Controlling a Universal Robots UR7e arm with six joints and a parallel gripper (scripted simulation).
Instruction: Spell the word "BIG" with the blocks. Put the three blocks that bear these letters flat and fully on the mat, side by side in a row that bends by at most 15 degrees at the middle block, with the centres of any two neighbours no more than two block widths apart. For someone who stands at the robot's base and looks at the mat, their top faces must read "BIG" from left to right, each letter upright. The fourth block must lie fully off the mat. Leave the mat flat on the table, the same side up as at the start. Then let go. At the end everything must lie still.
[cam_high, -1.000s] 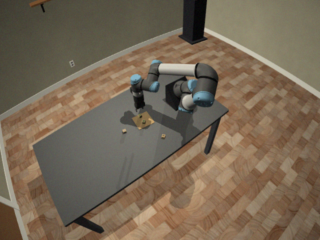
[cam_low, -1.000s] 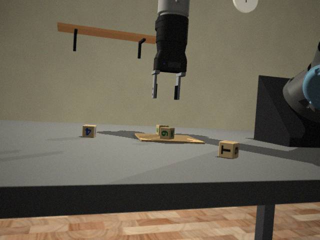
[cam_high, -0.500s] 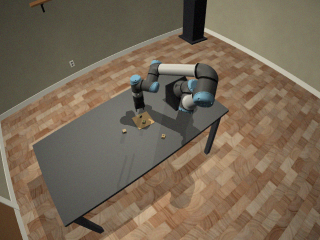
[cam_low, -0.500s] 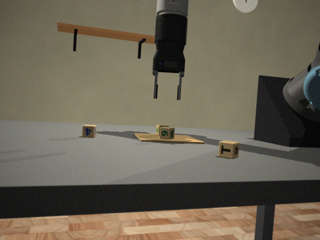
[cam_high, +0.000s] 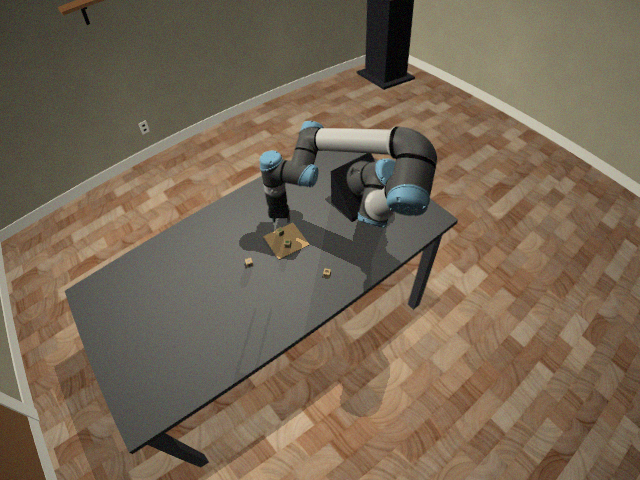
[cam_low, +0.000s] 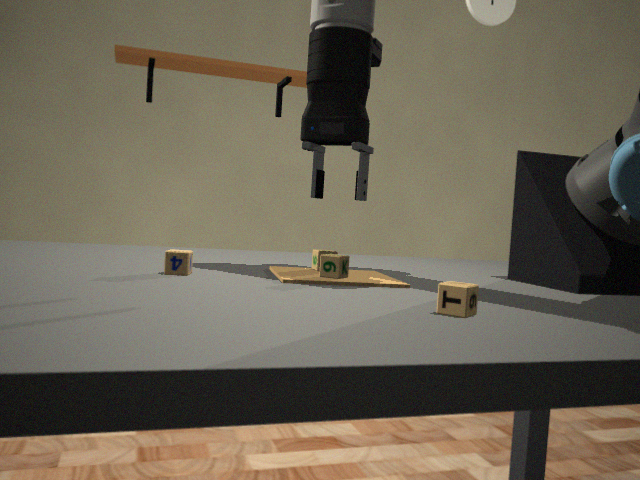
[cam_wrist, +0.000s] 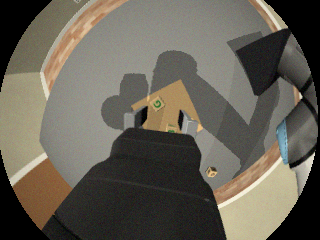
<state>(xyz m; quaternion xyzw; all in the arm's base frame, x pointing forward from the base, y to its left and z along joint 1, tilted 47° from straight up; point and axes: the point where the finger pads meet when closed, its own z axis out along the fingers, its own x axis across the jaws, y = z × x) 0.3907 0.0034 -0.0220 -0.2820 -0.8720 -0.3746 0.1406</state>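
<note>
The tan mat is 10 mm ahead of my hand, 30 mm to the left of it and 110 mm below it. Also, from my hand: T block 30 mm behind, 260 mm to the left, 100 mm below.
</note>
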